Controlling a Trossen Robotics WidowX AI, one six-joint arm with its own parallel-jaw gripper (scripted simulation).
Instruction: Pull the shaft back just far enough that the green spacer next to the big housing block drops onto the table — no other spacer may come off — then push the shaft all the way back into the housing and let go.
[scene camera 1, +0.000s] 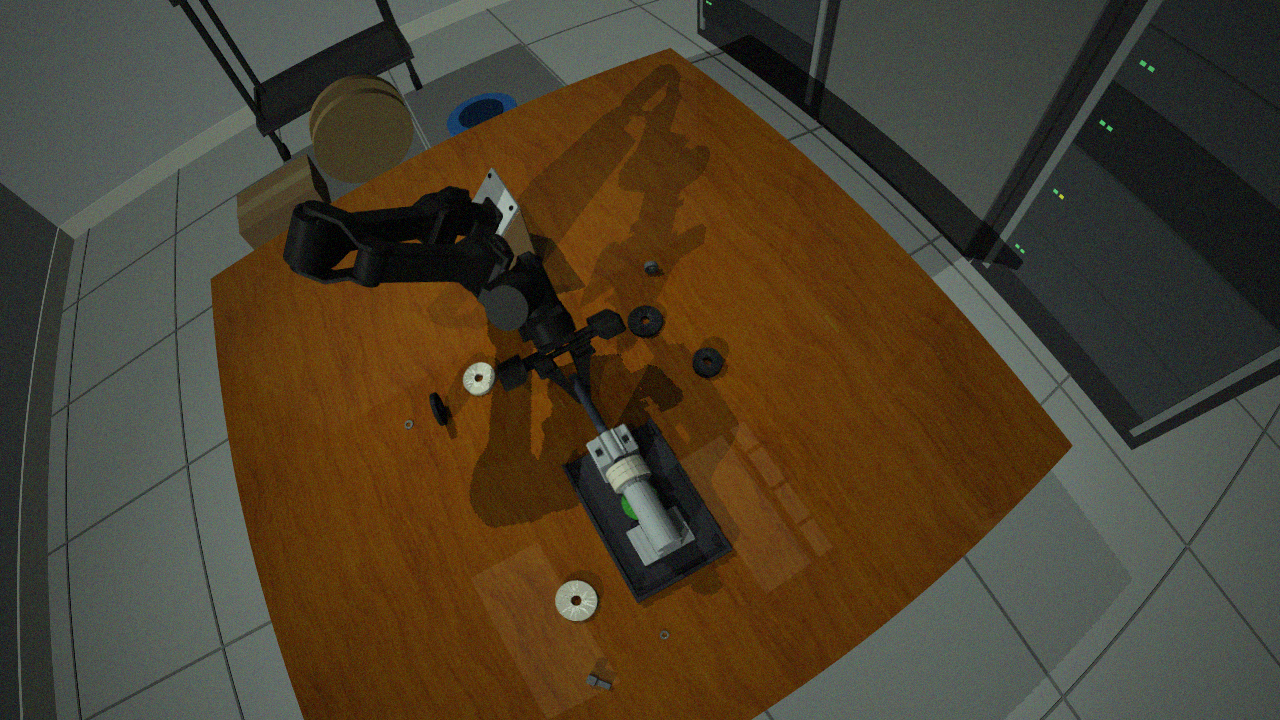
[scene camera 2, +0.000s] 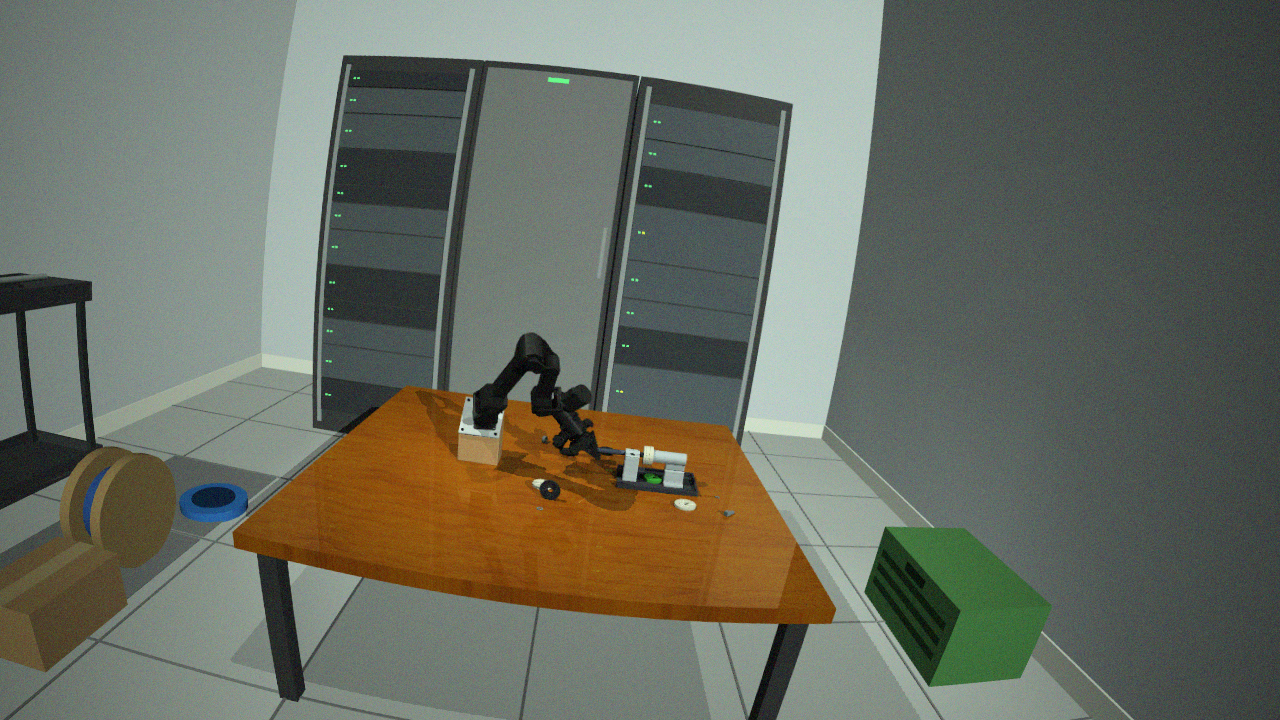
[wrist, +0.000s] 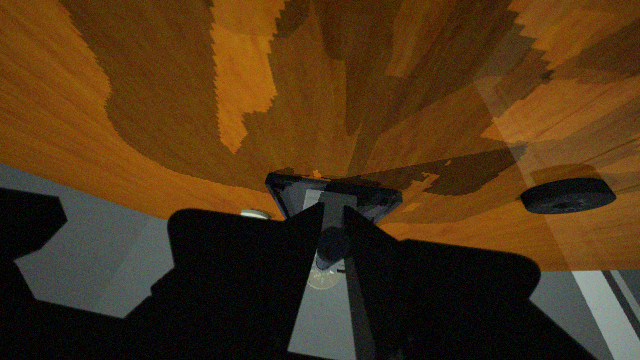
Observation:
I see my gripper (scene camera 1: 584, 400) and a dark shaft (wrist: 333, 245).
My gripper is seen too in scene camera 2 (scene camera 2: 599, 458) and in the wrist view (wrist: 333, 210).

